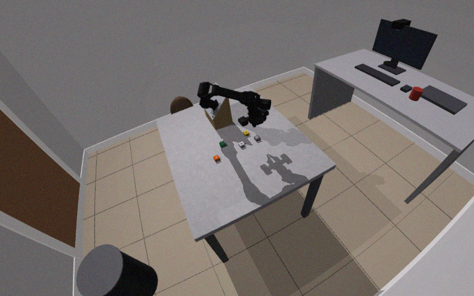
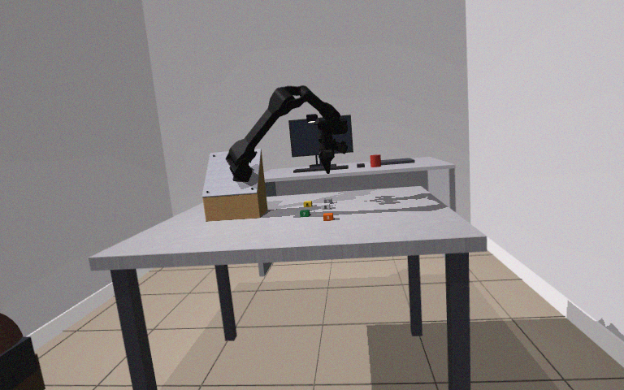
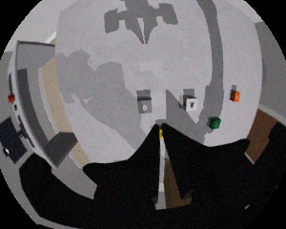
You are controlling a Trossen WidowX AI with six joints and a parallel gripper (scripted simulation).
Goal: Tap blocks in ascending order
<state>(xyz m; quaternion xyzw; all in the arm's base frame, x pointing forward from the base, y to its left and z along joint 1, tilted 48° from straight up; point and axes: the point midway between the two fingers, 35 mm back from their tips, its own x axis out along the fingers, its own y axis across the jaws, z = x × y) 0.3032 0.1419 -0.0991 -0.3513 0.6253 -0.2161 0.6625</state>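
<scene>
Right now the orange block is 28 cm to the right of my gripper tip, 12 cm below it and 4 cm ahead of it. The rest, counted from my gripper tip: green block 21 cm to the right, 12 cm below, 6 cm behind; then yellow block 12 cm below, 9 cm behind, 3 cm to the right.
</scene>
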